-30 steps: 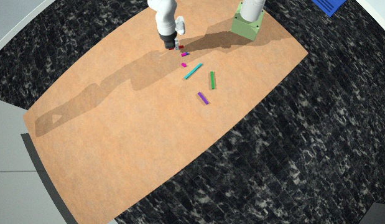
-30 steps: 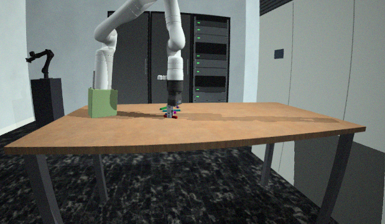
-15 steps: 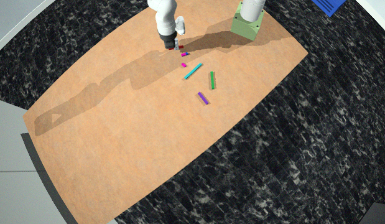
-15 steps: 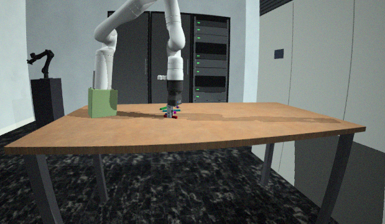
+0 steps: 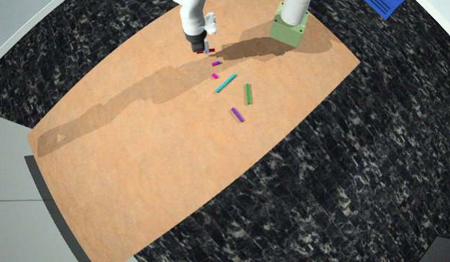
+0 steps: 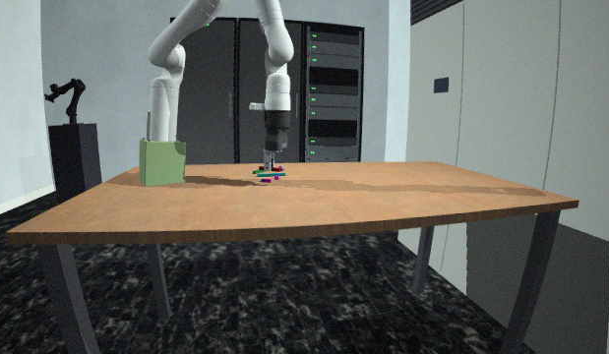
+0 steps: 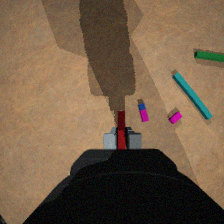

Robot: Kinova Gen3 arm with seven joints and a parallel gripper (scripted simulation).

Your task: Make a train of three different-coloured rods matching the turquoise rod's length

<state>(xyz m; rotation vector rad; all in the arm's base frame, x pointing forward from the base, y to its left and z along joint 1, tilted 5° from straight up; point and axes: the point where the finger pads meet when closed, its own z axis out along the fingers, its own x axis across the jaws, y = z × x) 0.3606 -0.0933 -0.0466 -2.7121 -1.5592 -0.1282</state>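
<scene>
My gripper is now 2 cm past the blue rod, 5 cm to the right of it and 6 cm above it. The rest, counted from my hand: turquoise rod: 1 cm ahead, 14 cm to the left, 6 cm below; then red rod: 1 cm below; then green rod: 3 cm behind, 23 cm to the left, 6 cm below.
</scene>
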